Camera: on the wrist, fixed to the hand. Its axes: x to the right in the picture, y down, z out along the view.
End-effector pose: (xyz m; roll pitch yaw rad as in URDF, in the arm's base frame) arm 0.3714 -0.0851 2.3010 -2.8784 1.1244 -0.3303
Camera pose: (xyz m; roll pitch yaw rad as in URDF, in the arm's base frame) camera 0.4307 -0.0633 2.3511 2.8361 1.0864 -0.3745
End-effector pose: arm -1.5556 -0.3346 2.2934 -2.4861 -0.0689 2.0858
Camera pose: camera -1.5514 -0.3657 2.3676 -3.0124 -0.0958 2.0522
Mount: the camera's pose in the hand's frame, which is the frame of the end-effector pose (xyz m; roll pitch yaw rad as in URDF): -0.0240 -0.0556 -0.0532 -0.5289 0.0417 0.0101
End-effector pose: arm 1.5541 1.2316 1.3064 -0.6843 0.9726 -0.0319
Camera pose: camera 1.5331 1.1555 1.3228 -1.2426 1.0110 -0.0668
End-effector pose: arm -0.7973 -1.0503 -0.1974 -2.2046 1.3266 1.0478
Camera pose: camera -0.7546 -0.9961 -0.1557 -2.8812 1.3071 0.8954
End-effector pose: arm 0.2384 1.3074 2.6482 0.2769 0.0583 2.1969
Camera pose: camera 0.2863 1.3077 2.5833 -0.2506 0.0956 2.2181
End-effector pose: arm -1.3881 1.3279 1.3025 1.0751 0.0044 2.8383
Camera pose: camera -1.3710 1.3012 1.2284 0.5464 0.0153 2.8798
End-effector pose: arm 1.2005 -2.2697 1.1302 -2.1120 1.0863 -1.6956
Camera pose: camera 1.1768 -2.3224 1.1864 -2.7166 1.0719 -1.7813
